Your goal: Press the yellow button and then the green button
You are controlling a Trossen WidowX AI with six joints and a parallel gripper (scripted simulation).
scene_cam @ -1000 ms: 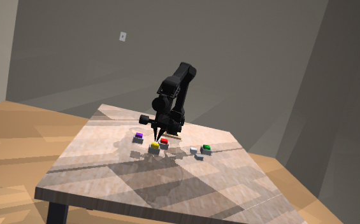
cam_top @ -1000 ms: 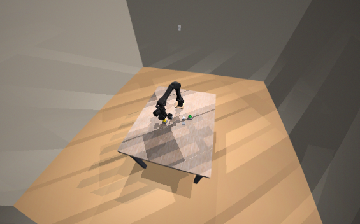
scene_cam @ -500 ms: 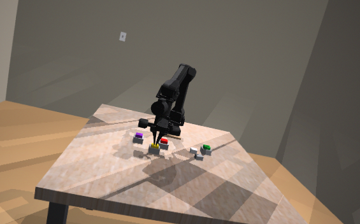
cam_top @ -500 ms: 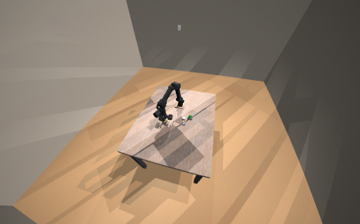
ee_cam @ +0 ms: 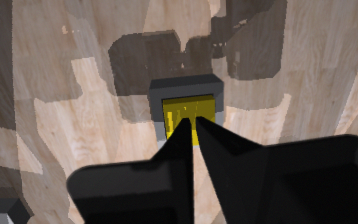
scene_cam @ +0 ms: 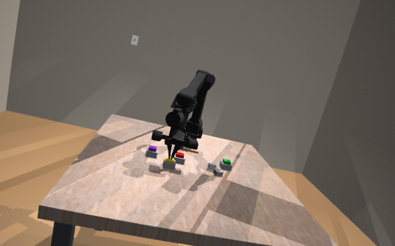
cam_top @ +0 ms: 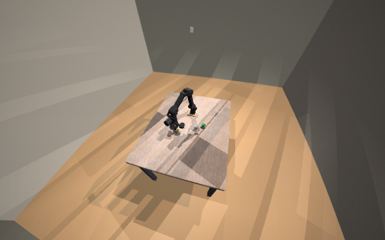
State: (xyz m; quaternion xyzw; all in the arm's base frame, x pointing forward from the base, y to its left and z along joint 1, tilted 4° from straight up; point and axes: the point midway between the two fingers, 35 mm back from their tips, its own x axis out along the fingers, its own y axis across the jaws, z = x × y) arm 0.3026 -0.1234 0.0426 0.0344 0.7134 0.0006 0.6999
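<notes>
My gripper tip is now 1 cm above the yellow button. From my gripper tip the other things lie so: green button (28 cm to the left, 11 cm behind); purple button (10 cm behind, 7 cm to the right); red button (8 cm behind, 5 cm to the left).
</notes>
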